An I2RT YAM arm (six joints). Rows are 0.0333 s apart.
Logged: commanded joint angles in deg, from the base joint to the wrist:
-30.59, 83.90, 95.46, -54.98, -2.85, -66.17
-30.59, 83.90, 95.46, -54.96, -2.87, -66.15
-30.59, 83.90, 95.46, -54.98, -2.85, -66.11
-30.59, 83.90, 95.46, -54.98, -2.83, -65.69
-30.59, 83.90, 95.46, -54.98, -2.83, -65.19
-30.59, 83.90, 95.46, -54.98, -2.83, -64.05
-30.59, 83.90, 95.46, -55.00, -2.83, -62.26
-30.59, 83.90, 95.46, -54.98, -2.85, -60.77
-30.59, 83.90, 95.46, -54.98, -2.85, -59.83
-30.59, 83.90, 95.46, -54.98, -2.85, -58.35
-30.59, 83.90, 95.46, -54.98, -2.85, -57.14
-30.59, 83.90, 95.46, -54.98, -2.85, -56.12
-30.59, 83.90, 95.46, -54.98, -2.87, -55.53
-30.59, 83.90, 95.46, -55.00, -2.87, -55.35
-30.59, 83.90, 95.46, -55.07, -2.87, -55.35
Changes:
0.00, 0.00, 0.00, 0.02, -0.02, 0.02
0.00, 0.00, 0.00, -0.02, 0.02, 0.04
0.00, 0.00, 0.00, 0.00, 0.02, 0.42
0.00, 0.00, 0.00, 0.00, 0.00, 0.50
0.00, 0.00, 0.00, 0.00, 0.00, 1.14
0.00, 0.00, 0.00, -0.02, 0.00, 1.79
0.00, 0.00, 0.00, 0.02, -0.02, 1.49
0.00, 0.00, 0.00, 0.00, 0.00, 0.94
0.00, 0.00, 0.00, 0.00, 0.00, 1.48
0.00, 0.00, 0.00, 0.00, 0.00, 1.21
0.00, 0.00, 0.00, 0.00, 0.00, 1.02
0.00, 0.00, 0.00, 0.00, -0.02, 0.59
0.00, 0.00, 0.00, -0.02, 0.00, 0.18
0.00, 0.00, 0.00, -0.07, 0.00, 0.00

